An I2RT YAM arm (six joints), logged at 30 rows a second.
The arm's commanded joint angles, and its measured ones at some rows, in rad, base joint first. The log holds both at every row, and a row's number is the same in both.
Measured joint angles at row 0:
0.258 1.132 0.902 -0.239 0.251 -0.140
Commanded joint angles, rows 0 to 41:
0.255 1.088 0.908 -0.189 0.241 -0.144
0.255 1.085 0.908 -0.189 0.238 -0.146
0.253 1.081 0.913 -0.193 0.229 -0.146
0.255 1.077 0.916 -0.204 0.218 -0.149
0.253 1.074 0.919 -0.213 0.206 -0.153
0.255 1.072 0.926 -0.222 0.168 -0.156
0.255 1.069 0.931 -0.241 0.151 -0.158
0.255 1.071 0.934 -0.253 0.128 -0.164
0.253 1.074 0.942 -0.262 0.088 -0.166
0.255 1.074 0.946 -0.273 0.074 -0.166
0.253 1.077 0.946 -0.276 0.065 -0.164
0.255 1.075 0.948 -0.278 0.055 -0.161
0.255 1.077 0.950 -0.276 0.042 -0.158
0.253 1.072 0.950 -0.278 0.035 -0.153
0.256 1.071 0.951 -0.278 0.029 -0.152
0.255 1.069 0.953 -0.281 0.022 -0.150
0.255 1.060 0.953 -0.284 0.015 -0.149
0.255 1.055 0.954 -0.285 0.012 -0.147
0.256 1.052 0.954 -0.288 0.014 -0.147
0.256 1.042 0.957 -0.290 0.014 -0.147
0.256 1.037 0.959 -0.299 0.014 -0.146
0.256 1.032 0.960 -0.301 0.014 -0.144
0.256 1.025 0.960 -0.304 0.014 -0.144
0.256 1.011 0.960 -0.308 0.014 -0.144
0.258 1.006 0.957 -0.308 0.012 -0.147
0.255 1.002 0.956 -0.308 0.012 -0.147
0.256 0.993 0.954 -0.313 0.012 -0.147
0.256 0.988 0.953 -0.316 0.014 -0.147
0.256 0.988 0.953 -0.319 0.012 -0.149
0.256 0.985 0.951 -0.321 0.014 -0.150
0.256 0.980 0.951 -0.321 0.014 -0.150
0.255 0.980 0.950 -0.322 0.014 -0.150
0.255 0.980 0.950 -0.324 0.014 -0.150
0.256 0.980 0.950 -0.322 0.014 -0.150
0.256 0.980 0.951 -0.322 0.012 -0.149
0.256 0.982 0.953 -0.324 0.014 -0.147
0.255 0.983 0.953 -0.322 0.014 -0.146
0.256 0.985 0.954 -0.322 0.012 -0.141
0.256 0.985 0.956 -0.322 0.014 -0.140
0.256 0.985 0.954 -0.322 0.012 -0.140
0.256 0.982 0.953 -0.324 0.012 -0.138
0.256 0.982 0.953 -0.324 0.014 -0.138
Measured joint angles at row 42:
0.258 0.999 0.912 -0.332 0.023 -0.151
